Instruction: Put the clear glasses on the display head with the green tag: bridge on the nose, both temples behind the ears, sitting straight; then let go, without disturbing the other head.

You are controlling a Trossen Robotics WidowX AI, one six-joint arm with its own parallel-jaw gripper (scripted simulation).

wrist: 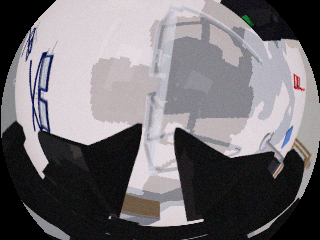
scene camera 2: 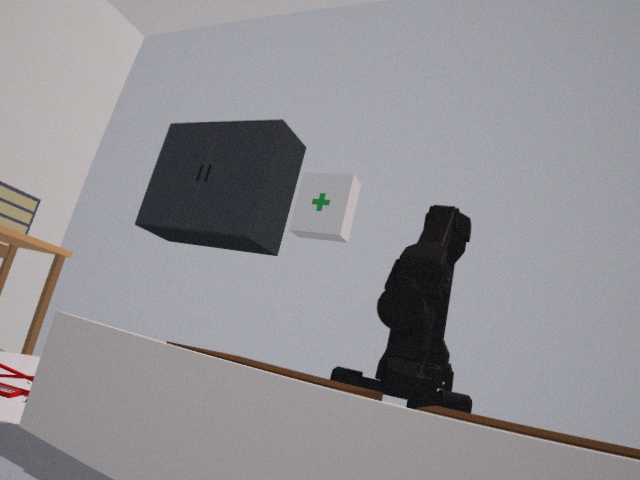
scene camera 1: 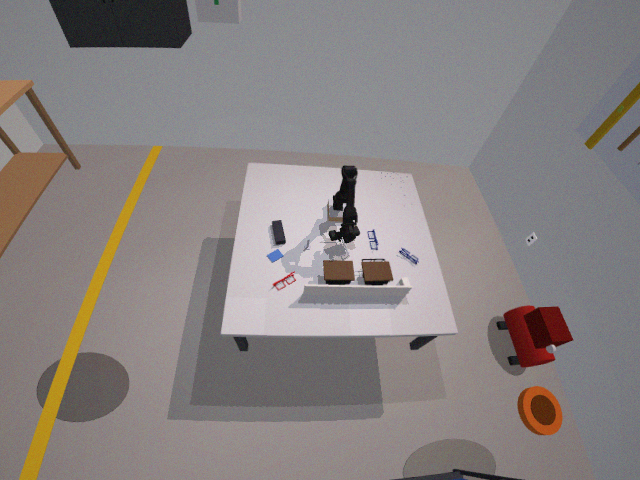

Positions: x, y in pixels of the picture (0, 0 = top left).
Scene:
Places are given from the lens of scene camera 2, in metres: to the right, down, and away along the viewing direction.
white panel (scene camera 2: 105, 396): -0.17, 0.13, 0.35
display head (scene camera 2: 372, 394): 0.05, 0.14, 0.40

